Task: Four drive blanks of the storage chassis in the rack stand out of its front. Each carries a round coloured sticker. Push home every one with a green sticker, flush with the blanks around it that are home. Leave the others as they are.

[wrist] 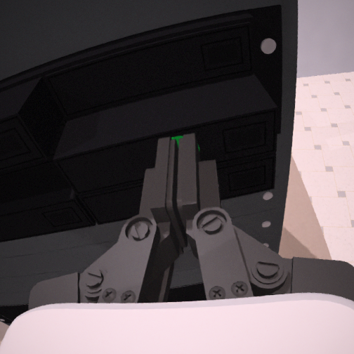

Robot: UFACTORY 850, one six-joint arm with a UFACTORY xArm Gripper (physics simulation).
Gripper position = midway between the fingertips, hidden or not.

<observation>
I see my gripper (183,159) and a drive blank (241,177).
</observation>
